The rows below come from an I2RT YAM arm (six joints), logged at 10 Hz.
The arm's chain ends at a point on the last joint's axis. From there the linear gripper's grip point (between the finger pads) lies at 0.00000 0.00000 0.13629 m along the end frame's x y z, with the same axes.
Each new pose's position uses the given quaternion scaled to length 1; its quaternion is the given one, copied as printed.
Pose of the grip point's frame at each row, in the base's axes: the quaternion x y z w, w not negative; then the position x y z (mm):
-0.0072 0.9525 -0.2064 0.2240 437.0 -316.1 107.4
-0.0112 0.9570 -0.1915 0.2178 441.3 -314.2 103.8
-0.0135 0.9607 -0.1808 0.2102 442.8 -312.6 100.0
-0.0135 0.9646 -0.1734 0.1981 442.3 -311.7 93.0
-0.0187 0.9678 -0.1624 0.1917 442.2 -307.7 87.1
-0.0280 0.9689 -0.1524 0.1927 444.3 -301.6 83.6
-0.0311 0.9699 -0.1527 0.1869 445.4 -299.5 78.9
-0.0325 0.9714 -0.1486 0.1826 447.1 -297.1 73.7
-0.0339 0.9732 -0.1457 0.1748 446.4 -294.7 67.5
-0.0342 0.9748 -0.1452 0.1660 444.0 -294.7 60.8
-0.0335 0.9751 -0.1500 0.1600 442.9 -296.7 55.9
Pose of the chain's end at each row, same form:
-0.0072 0.9525 -0.2064 0.2240 378.4 -263.0 218.4
-0.0112 0.9570 -0.1915 0.2178 383.9 -264.9 217.2
-0.0135 0.9607 -0.1808 0.2102 387.1 -266.0 215.3
-0.0135 0.9646 -0.1734 0.1981 389.6 -266.8 210.4
-0.0187 0.9678 -0.1624 0.1917 390.8 -265.8 206.2
-0.0280 0.9689 -0.1524 0.1927 392.2 -262.8 203.4
-0.0311 0.9699 -0.1527 0.1869 394.7 -260.7 199.3
-0.0325 0.9714 -0.1486 0.1826 397.4 -259.4 194.9
-0.0339 0.9732 -0.1457 0.1748 398.7 -257.7 189.7
-0.0342 0.9748 -0.1452 0.1660 398.5 -257.7 183.8
-0.0335 0.9751 -0.1500 0.1600 399.0 -258.3 179.1

